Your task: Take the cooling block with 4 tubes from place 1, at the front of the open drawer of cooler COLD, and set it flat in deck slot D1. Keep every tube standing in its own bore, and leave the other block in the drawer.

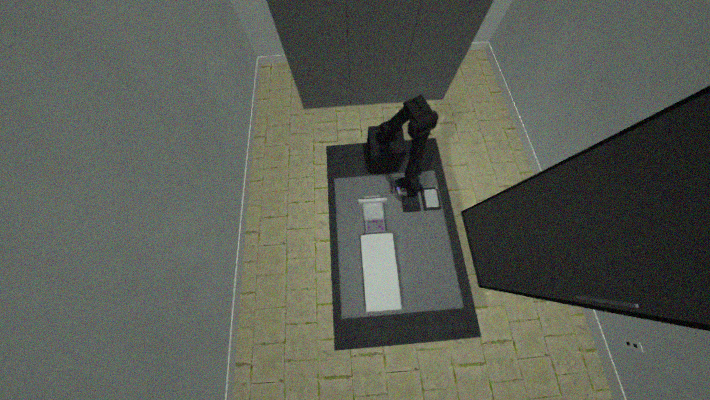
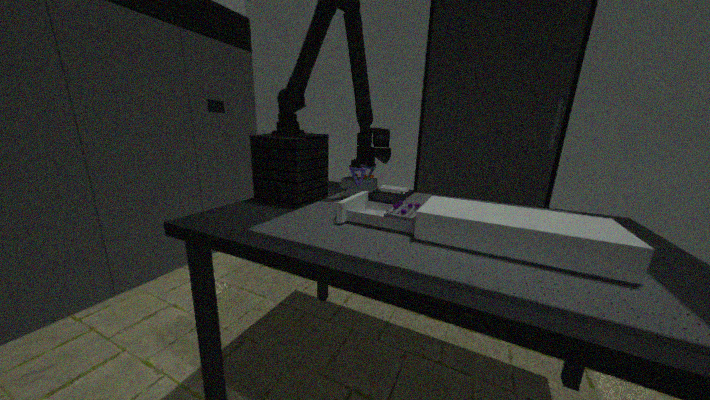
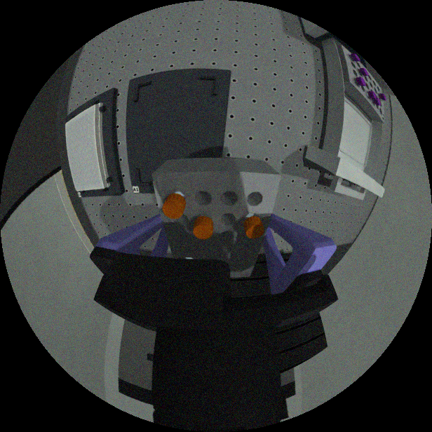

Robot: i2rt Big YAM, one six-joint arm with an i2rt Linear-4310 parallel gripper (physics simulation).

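Frame: origin at the arm's base, x ahead, y left, z up, level; metres.
Where they show: gripper, between the fingertips: [image 1: 403, 188] [image 2: 362, 184]; arm's base, origin of its link: [image 1: 387, 137] [image 2: 288, 134].
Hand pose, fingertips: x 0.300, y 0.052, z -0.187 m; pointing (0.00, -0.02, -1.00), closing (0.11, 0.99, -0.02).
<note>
Each offset is from my fingertips to the top centre of the thing. "pt": to the spot under its first point.
My gripper [image 1: 404, 189] [image 2: 361, 179] [image 3: 215, 215], with purple fingers, is shut on a grey cooling block @(0.002 m left, 0.014 m back, 0.023 m up) [image 2: 367, 185] [image 3: 215, 167]. The block is held over the deck beside the dark slot marked A1; the gap below it cannot be judged. Three orange-capped tubes stand in separate bores; a fourth is mostly hidden behind the gripper body. The other block [image 1: 375, 226] [image 2: 402, 211] [image 3: 370, 86], with several purple-capped tubes, sits at the rear of the open drawer [image 1: 373, 211] [image 2: 380, 221] [image 3: 356, 130], whose front place is empty. No D1 label can be read.
The dark slot A1 @(pt 0.035 m left, 0.114 m ahead, 0.055 m down) [image 1: 411, 204] [image 3: 177, 115] lies ahead of the block. A white plate @(0.183 m left, 0.106 m ahead, 0.042 m down) [image 1: 431, 198] [image 3: 86, 150] lies in the neighbouring dark slot. The long white cooler @(pt 0.302 m right, 0.487 m ahead, 0.016 m up) [image 1: 381, 272] [image 2: 530, 225] stands behind the drawer. The arm's base [image 1: 384, 150] [image 2: 290, 172] stands at the table end.
</note>
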